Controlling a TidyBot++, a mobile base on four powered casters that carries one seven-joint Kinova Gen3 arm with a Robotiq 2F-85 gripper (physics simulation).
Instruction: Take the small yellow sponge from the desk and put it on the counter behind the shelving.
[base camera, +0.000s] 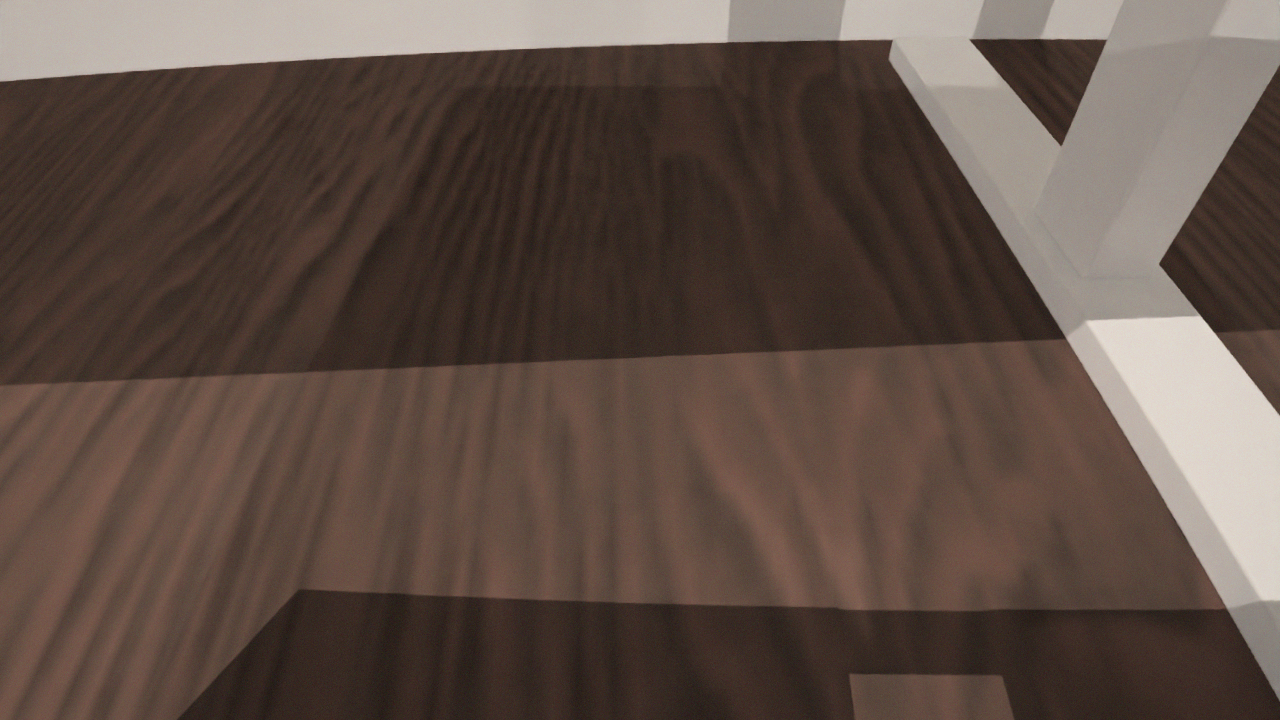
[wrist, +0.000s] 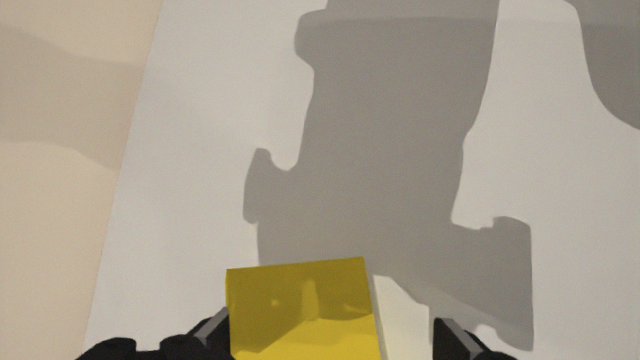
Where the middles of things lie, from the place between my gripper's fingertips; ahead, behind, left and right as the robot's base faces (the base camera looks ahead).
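Small yellow sponge (wrist: 327, 302), 1 cm ahead of my hand, 3 cm to the left of it.
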